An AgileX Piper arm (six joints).
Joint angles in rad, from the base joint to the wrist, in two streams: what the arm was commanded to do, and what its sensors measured. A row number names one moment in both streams.
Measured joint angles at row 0:
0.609 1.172 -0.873 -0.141 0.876 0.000
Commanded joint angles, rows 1 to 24:
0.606 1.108 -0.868 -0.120 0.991 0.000
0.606 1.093 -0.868 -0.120 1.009 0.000
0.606 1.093 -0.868 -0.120 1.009 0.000
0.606 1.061 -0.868 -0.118 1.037 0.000
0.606 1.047 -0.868 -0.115 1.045 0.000
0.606 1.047 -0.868 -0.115 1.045 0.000
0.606 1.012 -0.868 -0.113 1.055 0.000
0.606 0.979 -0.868 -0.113 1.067 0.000
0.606 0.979 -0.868 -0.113 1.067 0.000
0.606 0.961 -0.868 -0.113 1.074 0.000
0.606 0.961 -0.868 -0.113 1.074 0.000
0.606 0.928 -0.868 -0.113 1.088 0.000
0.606 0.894 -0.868 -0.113 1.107 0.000
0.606 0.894 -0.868 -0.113 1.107 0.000
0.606 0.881 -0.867 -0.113 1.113 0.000
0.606 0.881 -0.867 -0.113 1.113 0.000
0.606 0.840 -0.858 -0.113 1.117 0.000
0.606 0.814 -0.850 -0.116 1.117 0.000
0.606 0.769 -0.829 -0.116 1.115 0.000
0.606 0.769 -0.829 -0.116 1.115 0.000
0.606 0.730 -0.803 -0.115 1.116 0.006
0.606 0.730 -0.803 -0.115 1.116 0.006
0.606 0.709 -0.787 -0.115 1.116 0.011
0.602 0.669 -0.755 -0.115 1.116 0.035
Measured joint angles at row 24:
0.609 0.718 -0.796 -0.119 1.109 0.000
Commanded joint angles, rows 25 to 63:
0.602 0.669 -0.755 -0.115 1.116 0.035
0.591 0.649 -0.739 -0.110 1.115 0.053
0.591 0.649 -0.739 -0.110 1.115 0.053
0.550 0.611 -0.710 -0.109 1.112 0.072
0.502 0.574 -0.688 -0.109 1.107 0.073
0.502 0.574 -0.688 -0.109 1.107 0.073
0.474 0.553 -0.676 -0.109 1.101 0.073
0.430 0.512 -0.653 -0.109 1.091 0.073
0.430 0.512 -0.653 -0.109 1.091 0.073
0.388 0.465 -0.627 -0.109 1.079 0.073
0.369 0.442 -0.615 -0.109 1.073 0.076
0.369 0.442 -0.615 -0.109 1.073 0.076
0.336 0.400 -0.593 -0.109 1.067 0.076
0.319 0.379 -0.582 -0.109 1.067 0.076
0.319 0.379 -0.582 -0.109 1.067 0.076
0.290 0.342 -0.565 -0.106 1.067 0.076
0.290 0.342 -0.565 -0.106 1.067 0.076
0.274 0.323 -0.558 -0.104 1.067 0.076
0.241 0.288 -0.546 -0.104 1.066 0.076
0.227 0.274 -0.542 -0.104 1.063 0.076
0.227 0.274 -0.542 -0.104 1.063 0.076
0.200 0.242 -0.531 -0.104 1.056 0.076
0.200 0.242 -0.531 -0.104 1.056 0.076
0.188 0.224 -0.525 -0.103 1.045 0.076
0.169 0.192 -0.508 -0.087 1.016 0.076
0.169 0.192 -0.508 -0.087 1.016 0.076
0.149 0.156 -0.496 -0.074 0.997 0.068
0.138 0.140 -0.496 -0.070 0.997 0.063
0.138 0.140 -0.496 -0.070 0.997 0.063
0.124 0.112 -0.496 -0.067 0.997 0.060
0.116 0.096 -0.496 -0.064 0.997 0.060
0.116 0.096 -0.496 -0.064 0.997 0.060
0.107 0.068 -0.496 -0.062 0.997 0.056
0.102 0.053 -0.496 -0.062 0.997 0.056
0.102 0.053 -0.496 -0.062 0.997 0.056
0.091 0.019 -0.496 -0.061 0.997 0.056
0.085 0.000 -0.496 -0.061 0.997 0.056
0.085 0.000 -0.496 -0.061 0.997 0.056
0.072 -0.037 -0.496 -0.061 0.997 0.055
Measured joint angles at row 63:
0.092 0.014 -0.498 -0.066 1.005 0.066
